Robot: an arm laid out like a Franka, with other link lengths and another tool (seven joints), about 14 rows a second.
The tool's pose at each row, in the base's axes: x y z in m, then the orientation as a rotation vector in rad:
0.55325 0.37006 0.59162 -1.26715 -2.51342 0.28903
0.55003 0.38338 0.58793 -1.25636 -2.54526 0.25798
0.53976 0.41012 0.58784 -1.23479 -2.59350 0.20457
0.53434 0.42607 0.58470 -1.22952 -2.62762 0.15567
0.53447 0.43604 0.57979 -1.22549 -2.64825 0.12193
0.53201 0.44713 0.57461 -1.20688 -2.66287 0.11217
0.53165 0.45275 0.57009 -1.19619 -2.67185 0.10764
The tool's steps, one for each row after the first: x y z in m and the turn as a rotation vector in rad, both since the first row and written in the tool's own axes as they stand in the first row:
0.01189 0.00660 0.00407 -0.02820 -0.01096 -0.01783
0.03922 0.01470 0.00682 -0.07321 -0.02487 -0.04842
0.05457 0.02104 0.01107 -0.11424 -0.03447 -0.06442
0.06165 0.02854 0.01520 -0.14125 -0.03913 -0.07492
0.07103 0.03486 0.02048 -0.14806 -0.04318 -0.09089
0.07494 0.03932 0.02459 -0.15161 -0.04643 -0.10002

